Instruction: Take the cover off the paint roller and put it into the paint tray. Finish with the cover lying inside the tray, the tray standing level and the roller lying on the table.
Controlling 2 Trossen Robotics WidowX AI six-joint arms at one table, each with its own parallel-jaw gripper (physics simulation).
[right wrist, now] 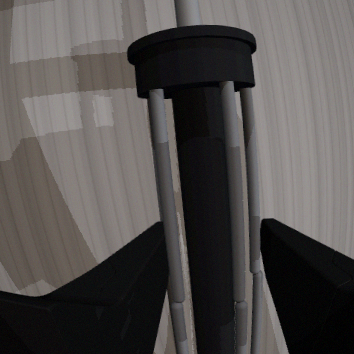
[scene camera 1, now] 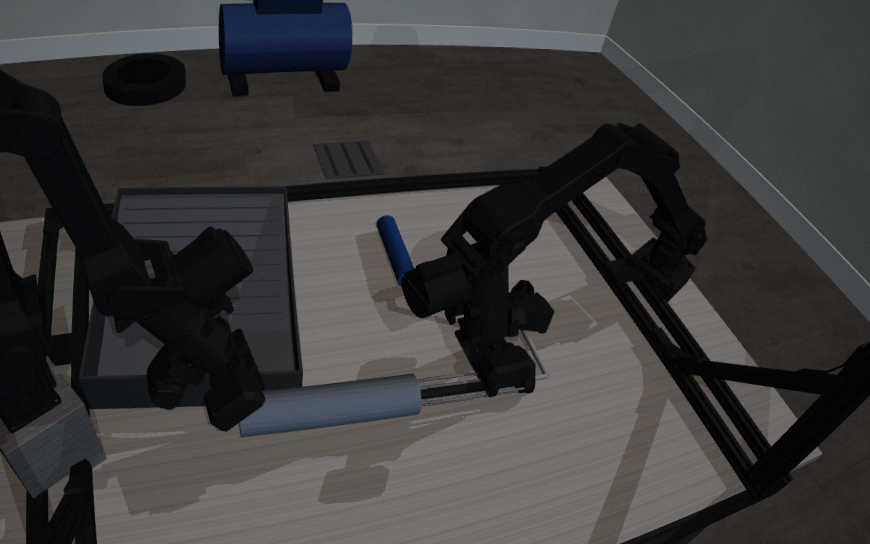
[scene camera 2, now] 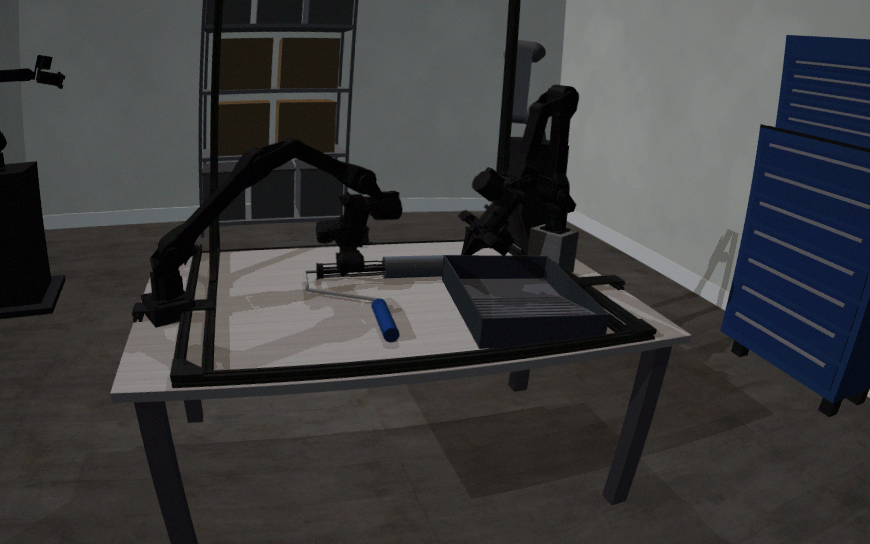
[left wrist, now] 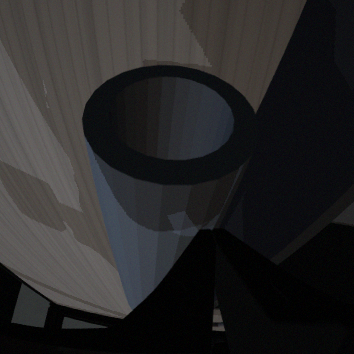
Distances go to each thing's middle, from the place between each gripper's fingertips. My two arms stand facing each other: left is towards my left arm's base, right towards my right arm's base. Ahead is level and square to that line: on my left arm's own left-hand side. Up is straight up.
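Labels:
My left hand is 30 mm past the grey-blue roller cover [scene camera 1: 301,408], 80 mm to the left of it and 20 mm above it. Counted from that left hand, the dark paint tray [scene camera 2: 505,301] is 30 mm to the left, 220 mm ahead and 20 mm below.
My right hand is 5 cm short of the grey-blue roller cover and 21 cm to the right of it, and it is 1 cm below the cover. The dark paint tray, for its part, is 30 cm ahead of my right hand, 32 cm to the left of it and 1 cm above it.

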